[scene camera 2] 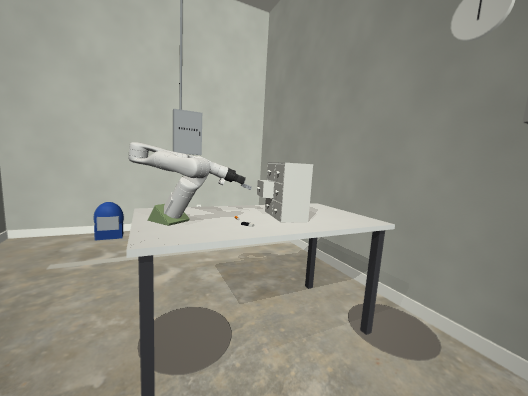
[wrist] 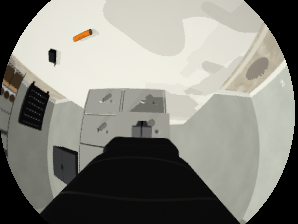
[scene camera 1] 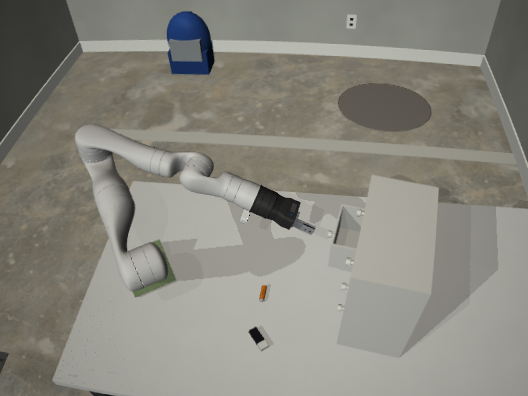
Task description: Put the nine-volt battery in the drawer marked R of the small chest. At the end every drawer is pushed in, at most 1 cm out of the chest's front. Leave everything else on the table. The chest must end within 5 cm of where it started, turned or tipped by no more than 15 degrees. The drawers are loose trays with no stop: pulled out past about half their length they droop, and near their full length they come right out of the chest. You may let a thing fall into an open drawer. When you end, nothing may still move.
The pictures show: the gripper, a white chest and a drawer.
The gripper also shows in the wrist view.
